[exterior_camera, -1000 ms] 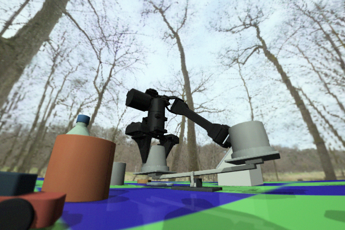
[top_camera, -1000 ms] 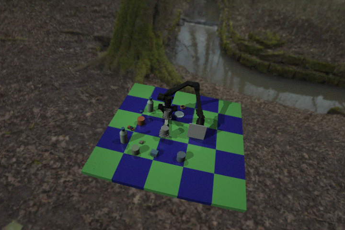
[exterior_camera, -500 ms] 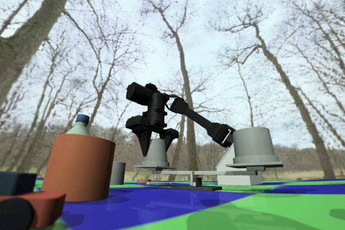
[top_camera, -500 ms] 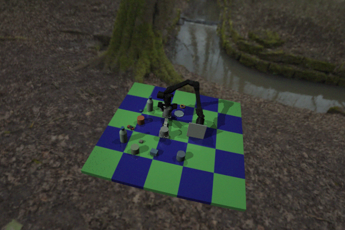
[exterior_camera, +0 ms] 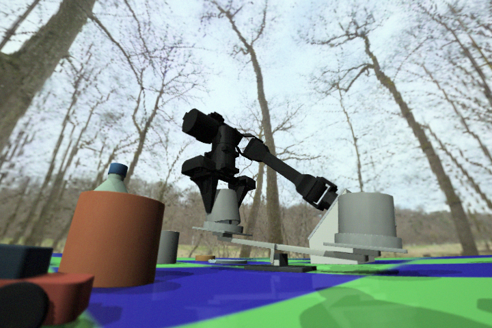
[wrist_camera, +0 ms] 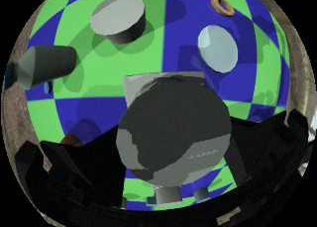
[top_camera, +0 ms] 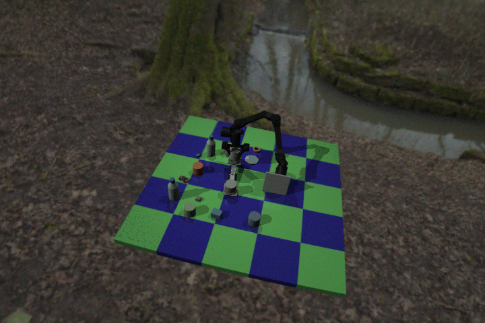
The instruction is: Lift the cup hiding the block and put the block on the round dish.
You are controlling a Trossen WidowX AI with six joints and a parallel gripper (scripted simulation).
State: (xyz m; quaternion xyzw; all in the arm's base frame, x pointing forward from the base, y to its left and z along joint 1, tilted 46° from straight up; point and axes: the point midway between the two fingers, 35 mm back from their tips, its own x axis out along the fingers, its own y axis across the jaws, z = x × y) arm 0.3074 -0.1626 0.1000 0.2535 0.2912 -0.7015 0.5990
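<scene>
The grey block is 2 cm below my gripper tip. The rest, counted from my gripper tip: orange cylinder: 23 cm ahead, 9 cm to the left, 6 cm below; pale round dish: 13 cm behind, 8 cm to the right, 9 cm below; red toy car: 33 cm ahead, 19 cm to the left, 8 cm below.
</scene>
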